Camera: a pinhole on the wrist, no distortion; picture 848 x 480 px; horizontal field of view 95.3 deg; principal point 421.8 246.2 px. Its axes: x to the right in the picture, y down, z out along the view. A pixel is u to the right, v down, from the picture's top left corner.
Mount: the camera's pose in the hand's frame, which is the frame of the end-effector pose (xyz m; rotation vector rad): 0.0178 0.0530 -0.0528 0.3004 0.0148 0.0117
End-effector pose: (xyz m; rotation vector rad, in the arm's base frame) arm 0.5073 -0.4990 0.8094 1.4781 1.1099 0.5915
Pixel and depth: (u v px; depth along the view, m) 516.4 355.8 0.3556
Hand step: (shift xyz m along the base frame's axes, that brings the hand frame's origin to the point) 0.3290 -0.0492 -0.0551
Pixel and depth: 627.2 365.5 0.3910
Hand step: 0.4164 0.0399 -0.0807
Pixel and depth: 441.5 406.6 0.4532
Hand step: 0.4203 -0.1567 -0.0188
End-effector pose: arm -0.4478 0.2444 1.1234 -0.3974 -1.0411 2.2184
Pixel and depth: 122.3 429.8 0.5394
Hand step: -0.0422 -0.6372 0.2453
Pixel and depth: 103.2 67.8 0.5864
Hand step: 0.2800 -0.3675 0.5733
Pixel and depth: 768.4 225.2 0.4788
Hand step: -0.4937 0.1307 0.3332
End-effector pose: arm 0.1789 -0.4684 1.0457 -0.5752 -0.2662 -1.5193
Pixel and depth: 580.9 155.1 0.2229
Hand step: -0.0277 -0.0218 0.1899
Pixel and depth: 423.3 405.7 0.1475
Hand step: 0.0871 0.0334 0.0868
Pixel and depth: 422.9 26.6 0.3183
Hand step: -0.1717 0.0887 0.2194
